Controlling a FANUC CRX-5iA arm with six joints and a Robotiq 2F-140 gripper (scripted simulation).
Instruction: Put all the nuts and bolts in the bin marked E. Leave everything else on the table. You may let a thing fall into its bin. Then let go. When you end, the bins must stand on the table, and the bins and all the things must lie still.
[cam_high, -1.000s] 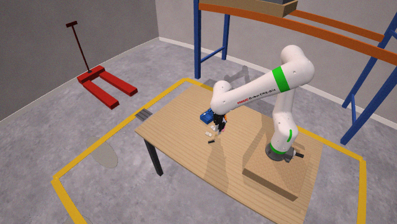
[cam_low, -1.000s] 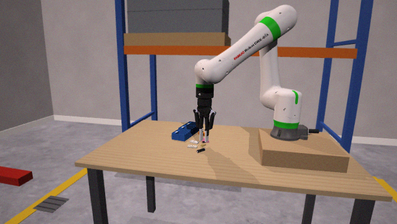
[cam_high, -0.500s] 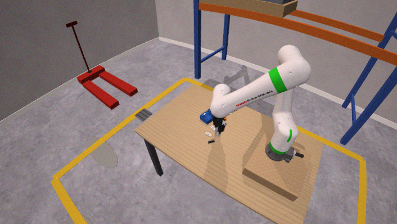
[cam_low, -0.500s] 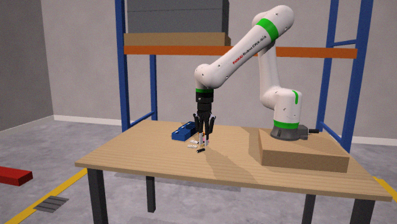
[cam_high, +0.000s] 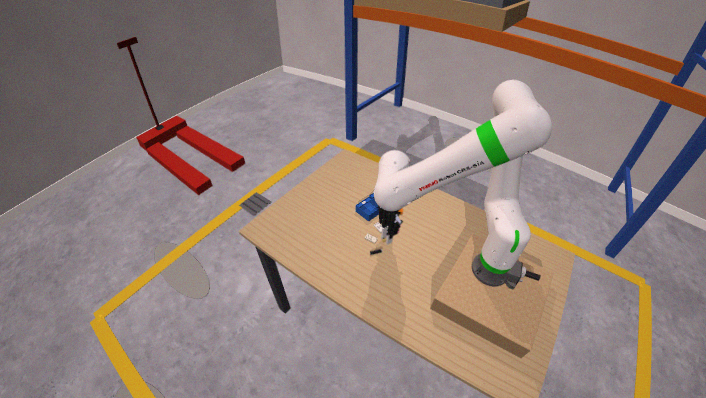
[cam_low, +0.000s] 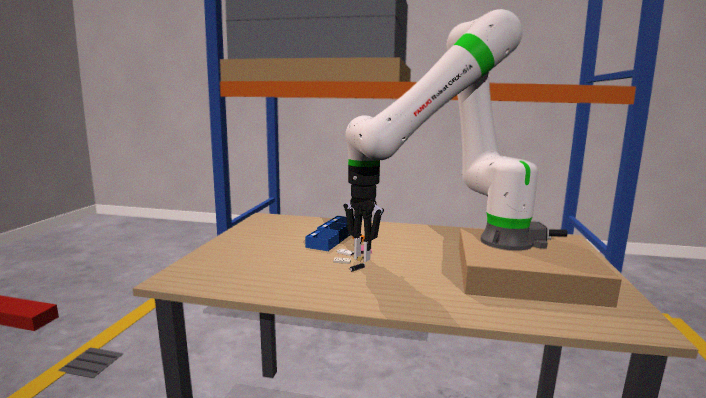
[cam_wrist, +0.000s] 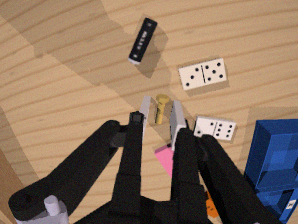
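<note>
The pink block is 10 mm behind my hand, 80 mm to the right of it and 30 mm below it. From my hand the other things lie so: orange block 10 mm ahead, 190 mm to the right, 20 mm below; brass piece 10 mm to the left, 30 mm below; black piece 10 mm ahead, 80 mm to the left, 30 mm below.
</note>
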